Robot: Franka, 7 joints.
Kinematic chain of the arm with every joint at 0, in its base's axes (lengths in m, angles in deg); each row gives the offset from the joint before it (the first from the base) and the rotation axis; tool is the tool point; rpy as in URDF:
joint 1: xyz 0 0 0.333 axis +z
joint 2: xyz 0 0 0 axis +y
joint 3: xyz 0 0 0.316 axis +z
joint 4: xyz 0.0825 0 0 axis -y
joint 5: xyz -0.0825 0 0.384 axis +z
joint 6: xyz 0 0 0 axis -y
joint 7: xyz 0.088 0 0 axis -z
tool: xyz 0 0 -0.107 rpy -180 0 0
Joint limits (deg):
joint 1: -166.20..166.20
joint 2: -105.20..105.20
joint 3: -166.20..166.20
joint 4: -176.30..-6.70
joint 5: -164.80..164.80
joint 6: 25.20..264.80
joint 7: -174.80..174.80
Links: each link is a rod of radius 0.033 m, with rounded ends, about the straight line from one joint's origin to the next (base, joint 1, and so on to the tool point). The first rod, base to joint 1, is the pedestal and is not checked.
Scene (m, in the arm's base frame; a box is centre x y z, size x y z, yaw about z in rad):
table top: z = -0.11
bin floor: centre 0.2 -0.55 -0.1 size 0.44 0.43 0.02 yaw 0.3
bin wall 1: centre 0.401 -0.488 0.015 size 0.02 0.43 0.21 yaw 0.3
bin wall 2: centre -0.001 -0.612 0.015 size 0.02 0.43 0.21 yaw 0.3
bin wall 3: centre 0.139 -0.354 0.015 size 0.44 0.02 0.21 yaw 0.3
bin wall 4: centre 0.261 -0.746 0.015 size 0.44 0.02 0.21 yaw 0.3
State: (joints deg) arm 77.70 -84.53 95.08 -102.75 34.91 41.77 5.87
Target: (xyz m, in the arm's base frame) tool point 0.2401 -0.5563 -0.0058
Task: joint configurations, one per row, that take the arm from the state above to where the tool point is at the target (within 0.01 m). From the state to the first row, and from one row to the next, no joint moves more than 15 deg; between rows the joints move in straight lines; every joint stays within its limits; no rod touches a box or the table.
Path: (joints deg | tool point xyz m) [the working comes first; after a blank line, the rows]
Joints at the target: 135.25 -85.79 134.40 -58.27 55.78 60.71 5.87
Straight joint move there: touches bin wall 2.

1: 90.23 -80.26 101.53 -96.14 37.66 41.62 5.87 | -0.4134 -0.2783 0.2081
2: 102.75 -75.99 107.97 -89.54 40.41 41.47 5.87 | -0.3105 -0.4209 0.1900
3: 115.28 -71.72 114.42 -82.93 43.16 41.32 5.87 | -0.1551 -0.5270 0.1857
4: 127.80 -67.45 120.87 -76.32 45.91 41.17 5.87 | 0.0365 -0.5763 0.1975
5: 140.33 -63.18 127.31 -69.71 48.65 41.02 5.87 | 0.2401 -0.5563 0.2267
6: 137.79 -74.48 130.86 -63.99 52.22 50.87 5.87 | 0.2465 -0.5652 0.1117
7: 135.25 -85.79 134.40 -58.27 55.78 60.71 5.87 | 0.2401 -0.5563 -0.0058

